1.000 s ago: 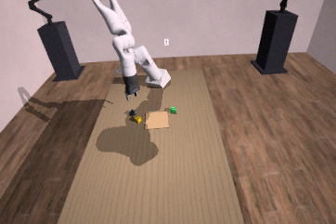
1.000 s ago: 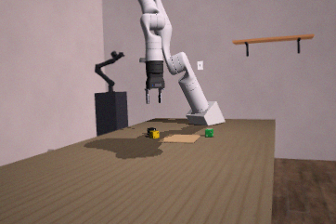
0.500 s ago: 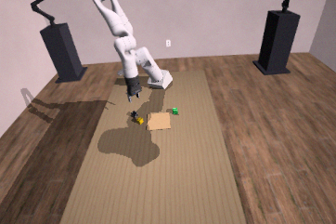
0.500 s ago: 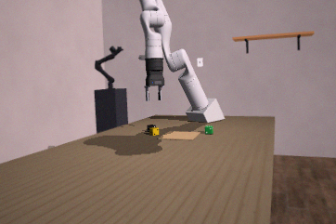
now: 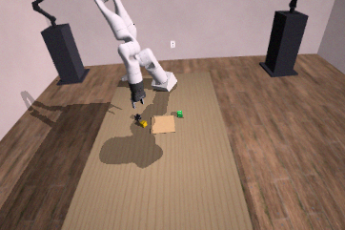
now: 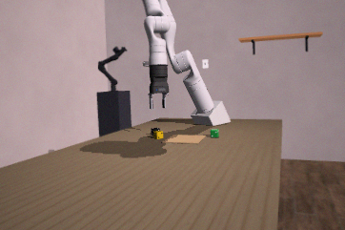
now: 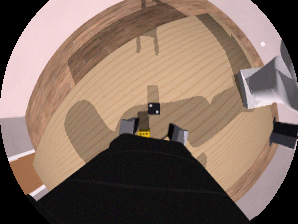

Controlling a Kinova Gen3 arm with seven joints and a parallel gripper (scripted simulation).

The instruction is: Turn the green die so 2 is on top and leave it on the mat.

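Now: the black die 2 cm behind my hand, 2 cm to the right of it and 12 cm below it. Round my hand: tan mat: 5 cm ahead, 13 cm to the left, 14 cm below; then yellow die: 5 cm ahead, 2 cm to the left, 12 cm below; then green die: 2 cm behind, 24 cm to the left, 12 cm below.
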